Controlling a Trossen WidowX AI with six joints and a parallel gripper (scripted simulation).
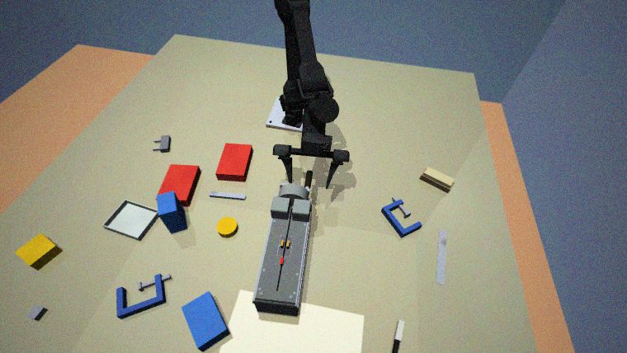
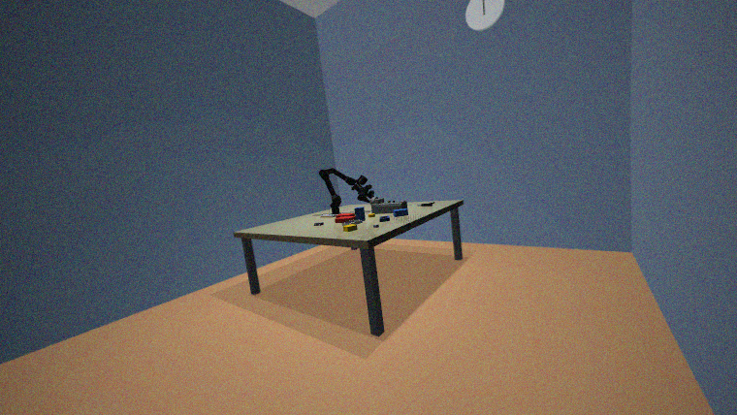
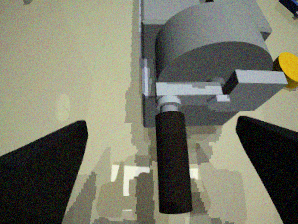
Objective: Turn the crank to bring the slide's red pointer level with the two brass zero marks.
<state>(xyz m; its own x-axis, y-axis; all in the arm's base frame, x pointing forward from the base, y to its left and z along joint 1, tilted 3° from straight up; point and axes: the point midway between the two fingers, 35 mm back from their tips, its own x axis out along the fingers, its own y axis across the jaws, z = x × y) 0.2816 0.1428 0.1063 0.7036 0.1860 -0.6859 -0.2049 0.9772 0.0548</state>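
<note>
Now: the dark crank handle 20 mm behind my gripper tip and 10 mm to the right of it. Also, from my gripper tip: tan block 330 mm to the left, 200 mm behind, 70 mm below; then red pointer 210 mm ahead, 10 mm to the left; then grey strip 360 mm to the left, 80 mm below, 30 mm ahead.
</note>
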